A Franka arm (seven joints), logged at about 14 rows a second.
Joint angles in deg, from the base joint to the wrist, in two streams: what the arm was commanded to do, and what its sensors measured. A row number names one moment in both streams.
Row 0, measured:
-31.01 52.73 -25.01 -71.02 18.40 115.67 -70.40
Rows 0 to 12, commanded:
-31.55 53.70 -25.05 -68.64 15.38 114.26 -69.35
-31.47 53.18 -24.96 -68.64 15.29 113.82 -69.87
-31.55 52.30 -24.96 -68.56 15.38 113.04 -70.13
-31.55 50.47 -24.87 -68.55 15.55 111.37 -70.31
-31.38 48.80 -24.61 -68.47 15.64 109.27 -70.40
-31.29 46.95 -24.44 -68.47 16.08 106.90 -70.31
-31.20 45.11 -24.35 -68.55 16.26 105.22 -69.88
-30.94 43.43 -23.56 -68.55 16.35 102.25 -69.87
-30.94 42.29 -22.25 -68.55 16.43 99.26 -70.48
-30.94 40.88 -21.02 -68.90 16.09 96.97 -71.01
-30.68 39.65 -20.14 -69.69 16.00 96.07 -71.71
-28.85 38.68 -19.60 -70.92 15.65 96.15 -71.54
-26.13 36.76 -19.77 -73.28 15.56 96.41 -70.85
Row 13, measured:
-29.87 40.50 -20.18 -68.07 16.33 96.11 -70.71
